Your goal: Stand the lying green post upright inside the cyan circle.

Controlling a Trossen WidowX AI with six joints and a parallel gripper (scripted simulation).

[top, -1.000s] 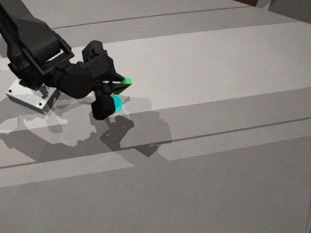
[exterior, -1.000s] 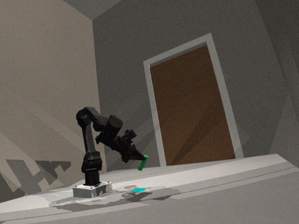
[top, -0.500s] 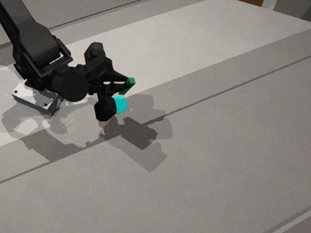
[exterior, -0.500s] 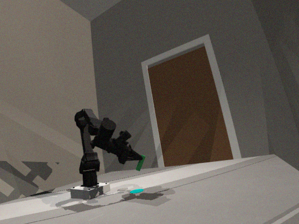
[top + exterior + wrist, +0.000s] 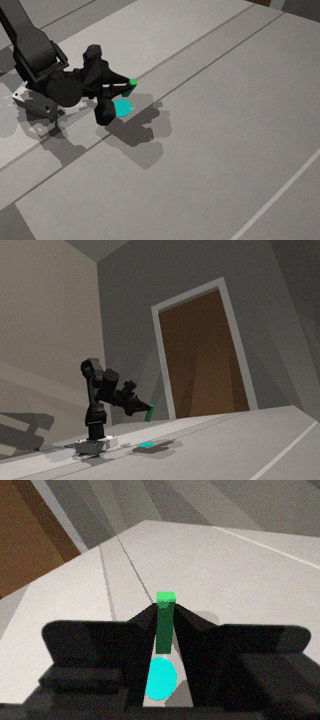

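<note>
My gripper tip is 140 mm above the cyan circle and 50 mm past it. Also, from my gripper tip: green post (20 mm below, 10 mm behind).
</note>
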